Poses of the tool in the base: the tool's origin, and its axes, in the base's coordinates. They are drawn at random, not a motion.
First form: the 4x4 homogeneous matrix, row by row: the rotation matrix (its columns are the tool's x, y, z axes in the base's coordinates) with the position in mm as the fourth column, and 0 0 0 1 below. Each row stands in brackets.
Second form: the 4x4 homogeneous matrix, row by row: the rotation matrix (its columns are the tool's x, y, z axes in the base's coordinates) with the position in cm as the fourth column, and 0 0 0 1 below. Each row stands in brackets. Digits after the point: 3 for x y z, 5 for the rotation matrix.
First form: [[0.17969 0.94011 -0.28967 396.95], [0.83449 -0.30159 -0.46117 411.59], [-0.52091 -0.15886 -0.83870 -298.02], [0 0 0 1]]
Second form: [[0.17969 0.94011 -0.28967 39.695], [0.83449 -0.30159 -0.46117 41.159], [-0.52091 -0.15886 -0.83870 -29.802], [0 0 0 1]]
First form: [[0.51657 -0.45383 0.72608 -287.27], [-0.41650 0.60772 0.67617 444.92], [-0.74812 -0.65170 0.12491 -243.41], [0 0 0 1]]
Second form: [[0.51657 -0.45383 0.72608 -28.727], [-0.41650 0.60772 0.67617 44.492], [-0.74812 -0.65170 0.12491 -24.341], [0 0 0 1]]
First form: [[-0.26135 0.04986 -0.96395 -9.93], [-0.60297 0.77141 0.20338 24.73], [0.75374 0.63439 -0.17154 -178.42], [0 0 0 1]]
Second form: [[-0.26135 0.04986 -0.96395 -0.993], [-0.60297 0.77141 0.20338 2.473], [0.75374 0.63439 -0.17154 -17.842], [0 0 0 1]]
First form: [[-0.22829 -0.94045 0.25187 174.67], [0.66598 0.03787 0.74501 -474.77], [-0.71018 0.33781 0.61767 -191.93], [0 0 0 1]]
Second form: [[-0.22829 -0.94045 0.25187 17.467], [0.66598 0.03787 0.74501 -47.477], [-0.71018 0.33781 0.61767 -19.193], [0 0 0 1]]
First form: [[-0.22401 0.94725 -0.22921 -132.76], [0.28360 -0.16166 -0.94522 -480.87], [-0.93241 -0.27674 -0.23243 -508.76], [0 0 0 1]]
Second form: [[-0.22401 0.94725 -0.22921 -13.276], [0.28360 -0.16166 -0.94522 -48.087], [-0.93241 -0.27674 -0.23243 -50.876], [0 0 0 1]]
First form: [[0.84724 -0.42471 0.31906 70.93], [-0.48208 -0.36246 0.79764 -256.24], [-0.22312 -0.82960 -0.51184 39.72], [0 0 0 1]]
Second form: [[0.84724 -0.42471 0.31906 7.093], [-0.48208 -0.36246 0.79764 -25.624], [-0.22312 -0.82960 -0.51184 3.972], [0 0 0 1]]
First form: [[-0.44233 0.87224 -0.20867 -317.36], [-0.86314 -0.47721 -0.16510 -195.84], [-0.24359 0.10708 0.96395 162.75], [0 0 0 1]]
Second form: [[-0.44233 0.87224 -0.20867 -31.736], [-0.86314 -0.47721 -0.16510 -19.584], [-0.24359 0.10708 0.96395 16.275], [0 0 0 1]]
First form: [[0.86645 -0.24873 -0.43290 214.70], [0.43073 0.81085 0.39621 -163.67], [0.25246 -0.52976 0.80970 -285.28], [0 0 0 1]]
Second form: [[0.86645 -0.24873 -0.43290 21.470], [0.43073 0.81085 0.39621 -16.367], [0.25246 -0.52976 0.80970 -28.528], [0 0 0 1]]
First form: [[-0.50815 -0.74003 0.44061 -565.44], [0.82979 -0.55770 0.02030 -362.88], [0.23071 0.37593 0.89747 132.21], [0 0 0 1]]
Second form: [[-0.50815 -0.74003 0.44061 -56.544], [0.82979 -0.55770 0.02030 -36.288], [0.23071 0.37593 0.89747 13.221], [0 0 0 1]]
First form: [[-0.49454 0.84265 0.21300 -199.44], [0.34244 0.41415 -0.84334 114.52], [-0.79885 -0.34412 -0.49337 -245.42], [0 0 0 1]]
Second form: [[-0.49454 0.84265 0.21300 -19.944], [0.34244 0.41415 -0.84334 11.452], [-0.79885 -0.34412 -0.49337 -24.542], [0 0 0 1]]
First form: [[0.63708 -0.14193 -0.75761 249.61], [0.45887 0.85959 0.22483 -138.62], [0.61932 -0.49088 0.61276 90.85], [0 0 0 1]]
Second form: [[0.63708 -0.14193 -0.75761 24.961], [0.45887 0.85959 0.22483 -13.862], [0.61932 -0.49088 0.61276 9.085], [0 0 0 1]]
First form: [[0.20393 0.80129 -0.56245 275.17], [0.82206 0.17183 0.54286 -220.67], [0.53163 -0.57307 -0.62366 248.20], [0 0 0 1]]
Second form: [[0.20393 0.80129 -0.56245 27.517], [0.82206 0.17183 0.54286 -22.067], [0.53163 -0.57307 -0.62366 24.820], [0 0 0 1]]
